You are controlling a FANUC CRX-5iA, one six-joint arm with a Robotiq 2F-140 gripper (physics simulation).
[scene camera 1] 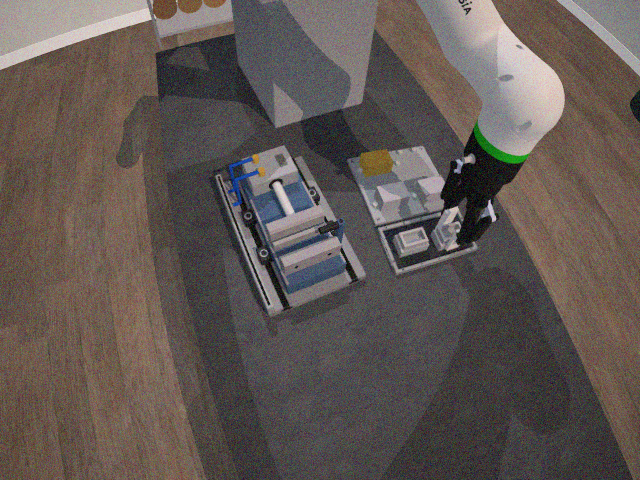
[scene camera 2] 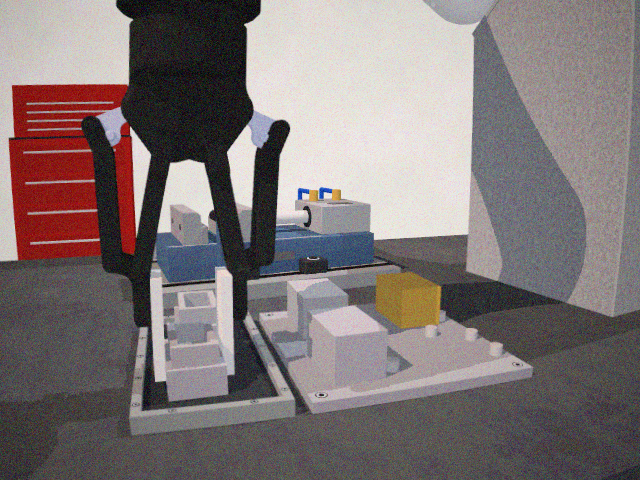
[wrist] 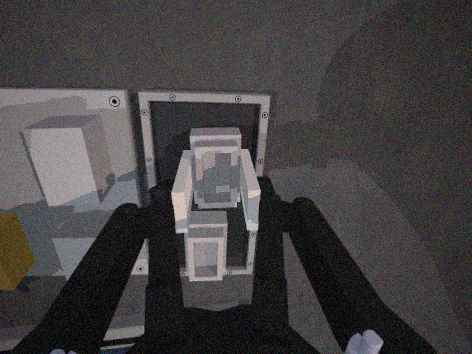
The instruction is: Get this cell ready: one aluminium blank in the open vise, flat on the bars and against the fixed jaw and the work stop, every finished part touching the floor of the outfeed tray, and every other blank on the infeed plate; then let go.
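Places are measured from the arm's base along level axes (x ahead, y left, z up), in centimetres.
Pixels of known places: gripper, fingertip midpoint: (scene camera 1: pixel 446 237) (scene camera 2: pixel 193 369) (wrist: pixel 216 165).
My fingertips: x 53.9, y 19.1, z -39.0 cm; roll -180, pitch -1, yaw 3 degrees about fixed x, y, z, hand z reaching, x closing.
Behind a point stands the place of what it marks.
My gripper (scene camera 1: pixel 458 232) @(x 53.9, y 19.1, z -39.0 cm) (scene camera 2: pixel 192 322) (wrist: pixel 216 165) @(x 53.9, y 19.1, z -39.0 cm) is shut on a pale finished part (scene camera 2: pixel 196 381) @(x 53.8, y 22.3, z -38.4 cm) (wrist: pixel 215 137) @(x 53.7, y 22.1, z -37.5 cm) with a pocket. It holds the part upright, low inside the outfeed tray (scene camera 1: pixel 436 260) @(x 57.9, y 14.9, z -39.1 cm) (scene camera 2: pixel 211 421) @(x 53.1, y 25.1, z -39.9 cm) (wrist: pixel 205 98) @(x 52.9, y 24.7, z -39.0 cm); whether it touches the floor I cannot tell. Another finished part (scene camera 1: pixel 412 241) @(x 53.3, y 11.0, z -37.6 cm) (scene camera 2: pixel 196 300) @(x 53.0, y 9.0, z -36.9 cm) (wrist: pixel 206 272) @(x 53.1, y 9.0, z -36.7 cm) is in the tray, on the vise side. Two grey aluminium blanks (scene camera 1: pixel 391 199) @(x 44.3, y 9.8, z -35.9 cm) (scene camera 2: pixel 356 351) @(x 43.2, y 23.1, z -37.1 cm) (wrist: pixel 62 162) @(x 43.0, y 20.6, z -35.9 cm) stand on the infeed plate (scene camera 1: pixel 426 159) @(x 33.8, y 23.9, z -39.4 cm) (scene camera 2: pixel 454 373) @(x 35.9, y 23.9, z -39.4 cm) (wrist: pixel 117 122) @(x 46.0, y 22.6, z -39.4 cm). The vise (scene camera 1: pixel 315 276) @(x 56.3, y -9.2, z -34.6 cm) (scene camera 2: pixel 330 250) @(x 35.9, y -6.1, z -36.1 cm) is open, with no blank between its jaws.
A yellow block (scene camera 1: pixel 376 162) @(x 34.8, y 10.2, z -35.9 cm) (scene camera 2: pixel 408 299) @(x 34.9, y 13.9, z -36.8 cm) (wrist: pixel 12 250) @(x 35.6, y 11.2, z -37.5 cm) stands on the infeed plate, near several small pegs. The vise's blue air fittings and cylinder lie towards the grey pedestal (scene camera 1: pixel 315 56) @(x 14.4, y 2.4, z -21.4 cm) (scene camera 2: pixel 558 129) @(x 13.6, y 7.4, z -21.0 cm). A red tool cabinet (scene camera 2: pixel 56 180) stands in the background.
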